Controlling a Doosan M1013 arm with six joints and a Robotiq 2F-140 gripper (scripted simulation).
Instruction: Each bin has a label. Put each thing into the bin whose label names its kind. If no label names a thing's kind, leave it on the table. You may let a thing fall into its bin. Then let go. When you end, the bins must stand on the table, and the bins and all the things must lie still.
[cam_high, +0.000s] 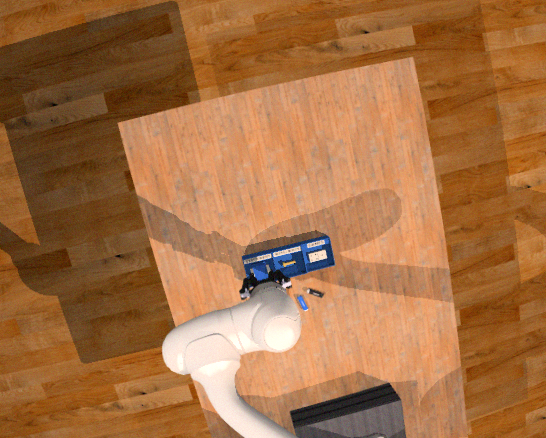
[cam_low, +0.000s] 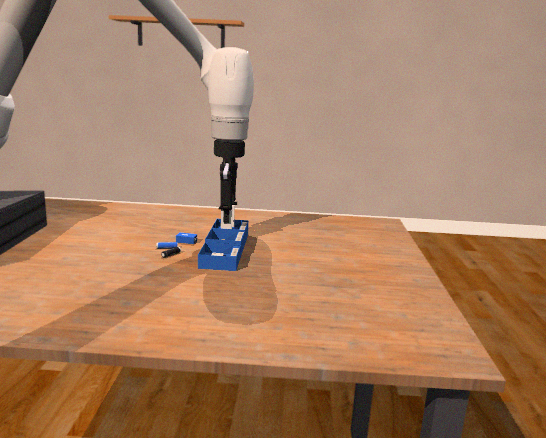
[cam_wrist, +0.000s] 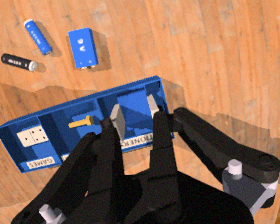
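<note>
Right now the flat blue square is 30 mm below my hand. Also, from my hand: blue three-compartment bin row 20 mm ahead, 80 mm to the right, 30 mm below; then blue rectangular battery 80 mm behind, 60 mm to the right, 40 mm below; then small yellow piece 10 mm ahead, 80 mm to the right, 40 mm below.
</note>
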